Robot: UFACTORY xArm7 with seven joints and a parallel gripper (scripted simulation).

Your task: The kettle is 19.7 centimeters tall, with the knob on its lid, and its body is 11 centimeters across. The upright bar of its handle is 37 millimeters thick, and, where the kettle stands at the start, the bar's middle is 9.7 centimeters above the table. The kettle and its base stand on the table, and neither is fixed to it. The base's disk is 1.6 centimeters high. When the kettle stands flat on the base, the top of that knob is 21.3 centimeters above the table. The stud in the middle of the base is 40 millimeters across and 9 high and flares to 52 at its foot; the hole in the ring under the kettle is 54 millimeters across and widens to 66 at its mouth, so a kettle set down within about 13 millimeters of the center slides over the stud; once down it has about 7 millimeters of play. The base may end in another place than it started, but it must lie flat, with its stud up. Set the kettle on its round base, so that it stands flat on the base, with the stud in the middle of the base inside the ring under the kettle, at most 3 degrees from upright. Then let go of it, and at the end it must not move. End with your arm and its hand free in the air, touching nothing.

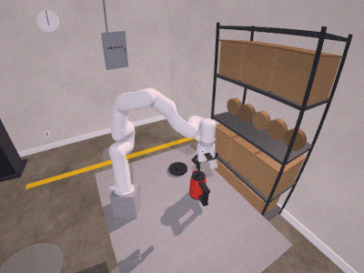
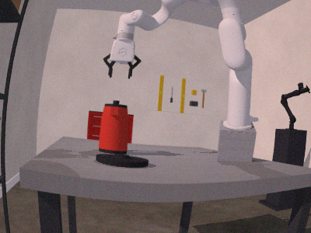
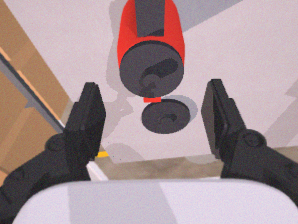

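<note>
Now: the red kettle 30 mm to the left of my hand and 210 mm below it. Round my hand: black round base (20 mm behind, 360 mm to the left, 300 mm below).
</note>
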